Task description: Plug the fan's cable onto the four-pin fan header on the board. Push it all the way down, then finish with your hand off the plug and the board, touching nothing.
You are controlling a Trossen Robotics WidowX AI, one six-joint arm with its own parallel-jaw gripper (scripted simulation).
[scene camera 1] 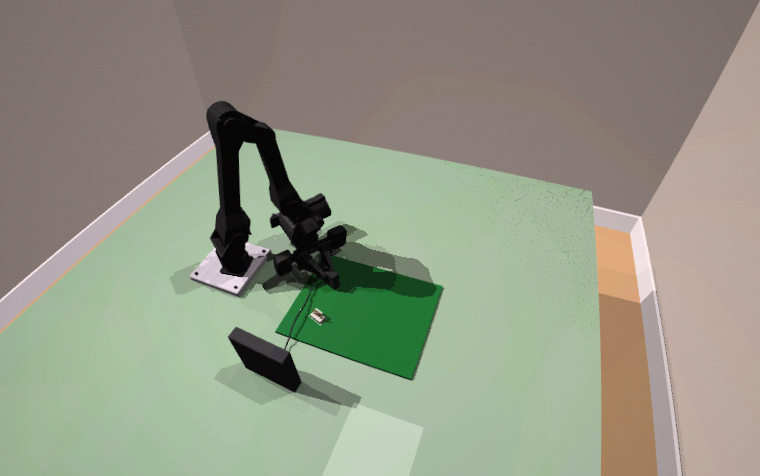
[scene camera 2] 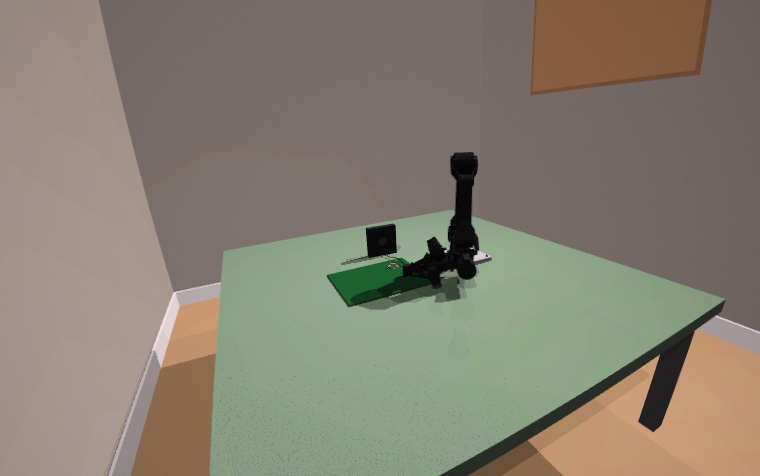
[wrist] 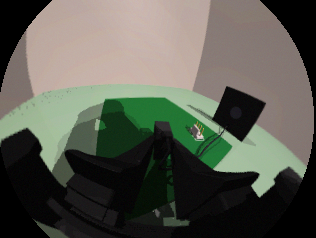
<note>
I see my gripper (scene camera 1: 330, 275), a black fan (scene camera 1: 258, 355) and a green board (scene camera 1: 378, 318).
My gripper is seen too in scene camera 2 (scene camera 2: 408, 268) and in the wrist view (wrist: 163, 140). The black fan is seen too in scene camera 2 (scene camera 2: 380, 239) and in the wrist view (wrist: 239, 111). The green board is seen too in scene camera 2 (scene camera 2: 364, 284) and in the wrist view (wrist: 125, 122).
</note>
